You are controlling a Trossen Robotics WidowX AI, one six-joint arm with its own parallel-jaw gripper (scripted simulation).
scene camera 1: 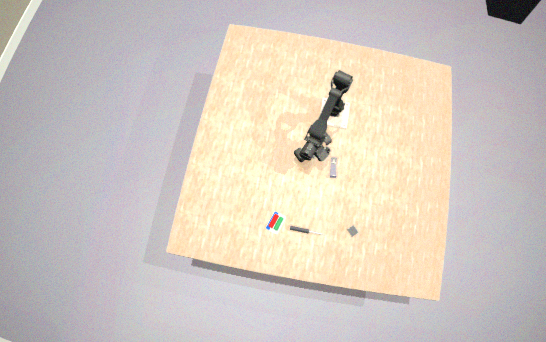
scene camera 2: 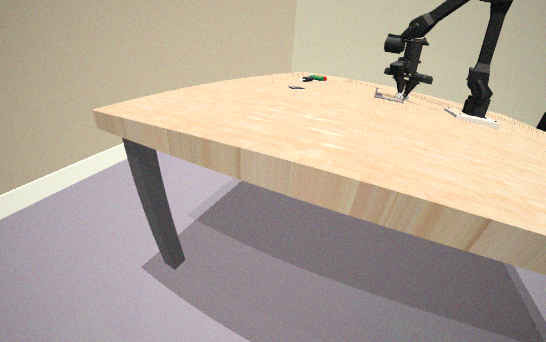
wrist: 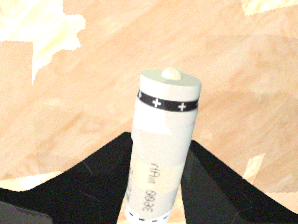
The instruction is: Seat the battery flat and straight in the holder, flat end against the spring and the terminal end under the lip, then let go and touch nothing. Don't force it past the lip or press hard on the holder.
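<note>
You'd see the gripper [scene camera 2: 401, 97] here, and there's the gripper [wrist: 157, 145] again too.
</note>
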